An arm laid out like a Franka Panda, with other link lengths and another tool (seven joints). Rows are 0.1 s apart.
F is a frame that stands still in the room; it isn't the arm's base.
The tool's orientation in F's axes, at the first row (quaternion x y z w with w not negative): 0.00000 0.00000 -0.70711 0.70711
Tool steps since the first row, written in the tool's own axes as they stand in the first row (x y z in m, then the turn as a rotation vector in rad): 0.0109 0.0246 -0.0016 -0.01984 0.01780 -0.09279; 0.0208 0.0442 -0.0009 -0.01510 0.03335 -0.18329; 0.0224 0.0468 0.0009 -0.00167 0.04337 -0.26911; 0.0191 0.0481 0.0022 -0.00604 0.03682 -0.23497
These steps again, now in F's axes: 0.0246 -0.0109 -0.0016 0.01780 0.01984 -0.09279; 0.0442 -0.0208 -0.0009 0.03335 0.01510 -0.18329; 0.0468 -0.0224 0.0009 0.04337 0.00167 -0.26911; 0.0481 -0.0191 0.0022 0.03682 0.00604 -0.23497
